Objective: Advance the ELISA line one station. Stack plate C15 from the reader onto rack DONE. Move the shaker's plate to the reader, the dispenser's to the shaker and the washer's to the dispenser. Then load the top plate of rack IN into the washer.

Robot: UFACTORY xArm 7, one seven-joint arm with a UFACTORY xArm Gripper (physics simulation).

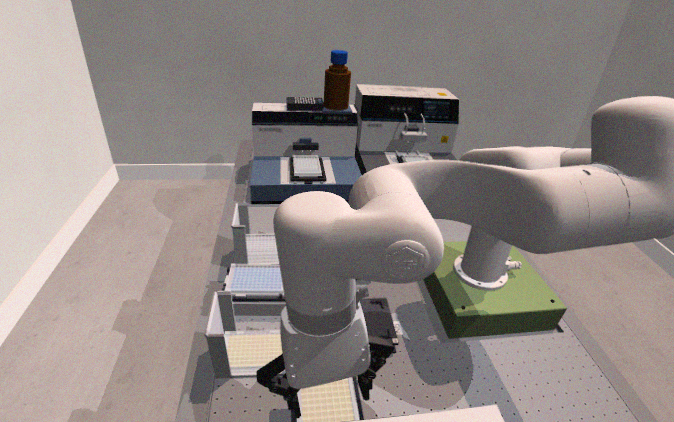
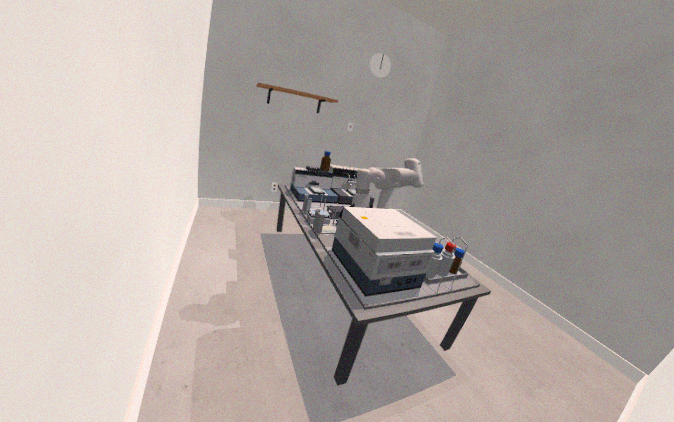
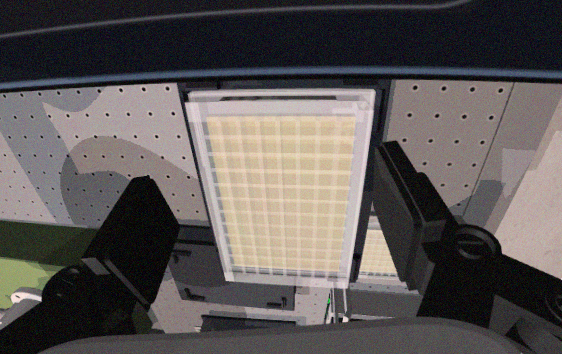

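Pixels of known places: gripper, fingertip midpoint: (image 1: 330,399) (image 3: 266,188); arm's base, link origin: (image 1: 479,272).
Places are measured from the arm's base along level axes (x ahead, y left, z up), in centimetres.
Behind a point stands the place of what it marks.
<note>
My gripper (image 1: 327,400) {x 40.7, y 33.0, z 10.7 cm} (image 3: 266,188) {x 40.7, y 33.0, z 10.7 cm} is open, its fingers on either side of a lidded plate with yellow wells (image 1: 327,403) {x 40.9, y 32.1, z 8.1 cm} (image 3: 285,195) {x 41.1, y 30.5, z 7.8 cm}. That plate lies on a dark carrier (image 3: 381,107) {x 45.6, y 35.1, z 7.3 cm} beside the large white and blue instrument (image 2: 390,230) {x 47.1, y 68.4, z 21.8 cm}. Nothing is held, and no plate label is readable. Another yellow-welled plate (image 1: 254,350) {x 52.2, y 14.3, z -3.3 cm} (image 3: 378,255) {x 50.2, y 14.0, z -3.1 cm} stands in the near rack (image 1: 219,350) {x 57.5, y 18.5, z 3.2 cm}. A blue-welled plate (image 1: 257,279) {x 51.8, y 0.0, z 1.6 cm} lies on a device behind it. Clear plates (image 1: 261,248) {x 51.5, y -14.4, z -1.8 cm} stand in the farther rack (image 1: 239,245) {x 56.4, y -11.7, z 1.6 cm}. A pale plate (image 1: 307,166) {x 37.7, y -47.0, z 4.3 cm} lies on the blue-based instrument (image 1: 270,175) {x 49.4, y -46.3, z 1.6 cm}; another plate (image 1: 414,158) {x 0.9, y -50.8, z 5.3 cm} is partly hidden by the arm.
The green arm base (image 1: 500,317) {x 1.3, y 13.2, z -0.5 cm} stands right of the plates. A dark flat nest (image 1: 381,320) (image 3: 225,277) lies near the gripper. A brown bottle (image 1: 337,90) {x 27.2, y -62.0, z 24.5 cm} (image 2: 326,162) {x 27.8, y -62.1, z 26.4 cm} stands on the rear left instrument. Capped bottles (image 2: 437,260) {x 14.1, y 73.1, z 6.5 cm} stand beside the large instrument.
</note>
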